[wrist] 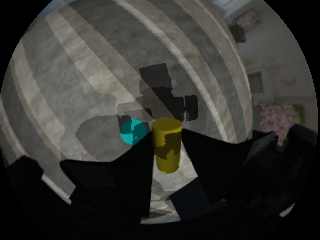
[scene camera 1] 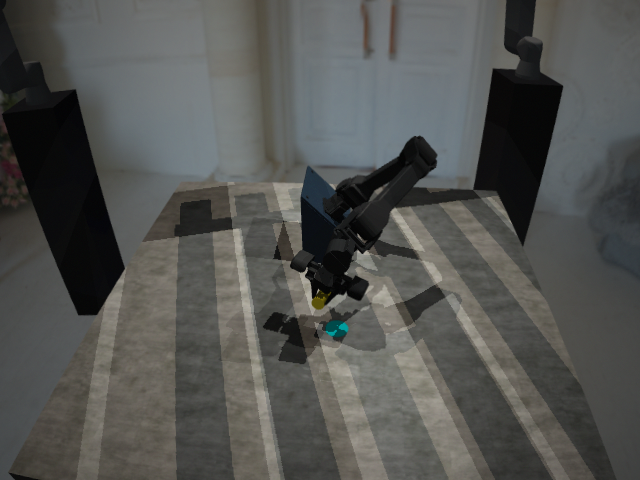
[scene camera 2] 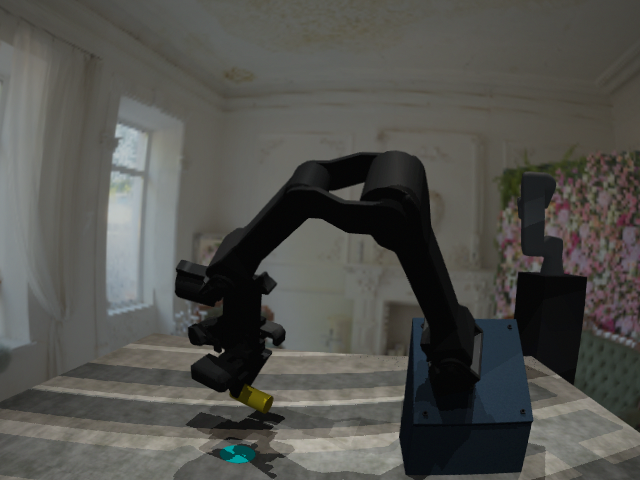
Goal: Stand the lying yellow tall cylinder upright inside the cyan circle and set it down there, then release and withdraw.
The gripper carries a yellow tall cylinder.
